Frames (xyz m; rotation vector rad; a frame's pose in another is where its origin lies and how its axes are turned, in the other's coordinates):
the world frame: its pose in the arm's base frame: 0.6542 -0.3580 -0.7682 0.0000 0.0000 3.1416
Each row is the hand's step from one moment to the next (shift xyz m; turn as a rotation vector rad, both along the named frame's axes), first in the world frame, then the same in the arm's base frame.
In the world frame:
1: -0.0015 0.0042 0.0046 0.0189 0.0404 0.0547
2: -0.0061 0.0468 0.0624 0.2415 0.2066 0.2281
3: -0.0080 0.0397 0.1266 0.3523 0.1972 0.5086
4: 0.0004 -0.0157 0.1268 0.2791 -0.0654 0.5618
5: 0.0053 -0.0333 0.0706 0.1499 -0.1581 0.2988
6: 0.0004 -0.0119 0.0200 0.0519 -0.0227 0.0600
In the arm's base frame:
1: 0.0015 -0.0042 0.0046 -0.0189 -0.0404 0.0547
2: 0.0061 -0.0468 0.0624 -0.2415 -0.2066 0.2281
3: 0.0080 -0.0397 0.1266 -0.3523 -0.1972 0.5086
4: -0.0004 0.0157 0.1268 -0.2791 0.0654 0.5618
5: -0.0053 0.0333 0.0706 -0.1499 0.1581 0.2988
6: -0.0004 0.0119 0.0200 -0.0519 0.0227 0.0600

